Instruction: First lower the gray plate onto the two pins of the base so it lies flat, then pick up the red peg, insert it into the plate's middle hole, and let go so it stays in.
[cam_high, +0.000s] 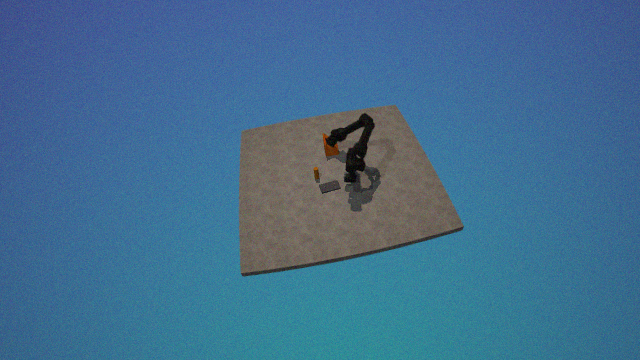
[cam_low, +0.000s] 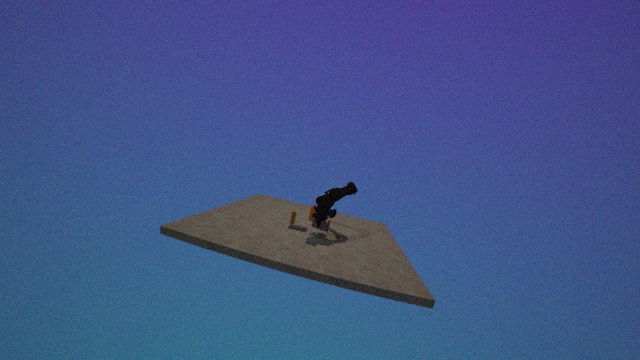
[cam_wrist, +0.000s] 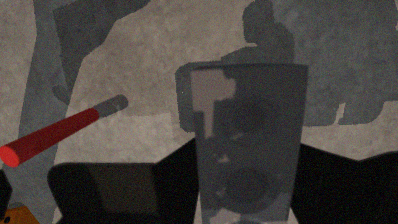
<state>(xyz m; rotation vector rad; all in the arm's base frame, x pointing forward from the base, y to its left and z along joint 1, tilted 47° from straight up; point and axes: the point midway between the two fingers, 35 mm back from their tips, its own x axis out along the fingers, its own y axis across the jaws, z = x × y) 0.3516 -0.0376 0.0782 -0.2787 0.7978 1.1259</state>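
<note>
My gripper tip is 30 mm past the base, 140 mm to the left of it and 40 mm above it. The rest, counted from my gripper tip: orange peg: 140 mm behind, 190 mm to the right, 10 mm below; red peg: 110 mm behind, 60 mm to the left, 10 mm below; gray plate: 30 mm above.
</note>
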